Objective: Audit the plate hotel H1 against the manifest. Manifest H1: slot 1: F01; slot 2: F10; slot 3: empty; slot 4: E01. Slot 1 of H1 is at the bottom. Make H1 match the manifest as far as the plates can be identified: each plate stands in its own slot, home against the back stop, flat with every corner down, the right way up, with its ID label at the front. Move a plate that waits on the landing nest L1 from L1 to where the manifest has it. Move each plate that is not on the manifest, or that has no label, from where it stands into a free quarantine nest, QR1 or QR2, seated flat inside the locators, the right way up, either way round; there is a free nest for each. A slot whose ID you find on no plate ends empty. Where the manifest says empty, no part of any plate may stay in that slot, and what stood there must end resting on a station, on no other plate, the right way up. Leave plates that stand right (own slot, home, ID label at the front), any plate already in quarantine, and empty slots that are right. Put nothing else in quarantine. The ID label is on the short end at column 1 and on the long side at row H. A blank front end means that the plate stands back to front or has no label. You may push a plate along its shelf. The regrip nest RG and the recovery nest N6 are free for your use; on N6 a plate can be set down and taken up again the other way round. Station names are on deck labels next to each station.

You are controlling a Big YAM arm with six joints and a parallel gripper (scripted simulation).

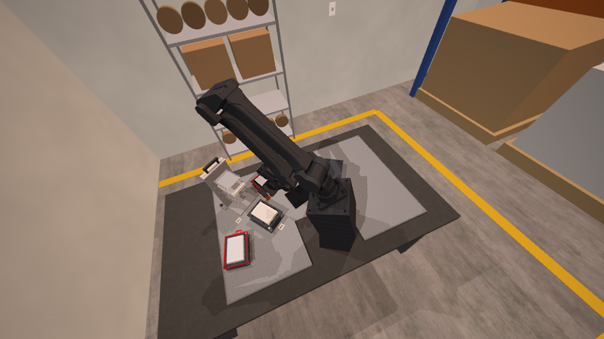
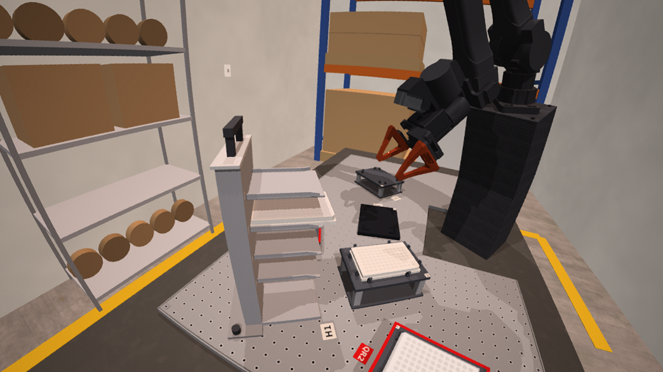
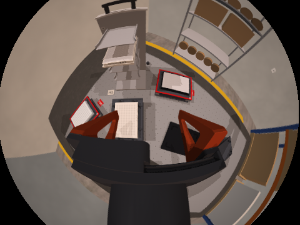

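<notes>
The dark regrip nest lies 190 mm below my hand, 70 mm to the left of it and 40 mm behind it. From my hand the other things lie so: quarantine nest QR1: 210 mm below, 210 mm ahead; flat black nest: 240 mm below, 170 mm to the right, 30 mm ahead; plate hotel H1: 220 mm to the left, 180 mm ahead, 90 mm below.
</notes>
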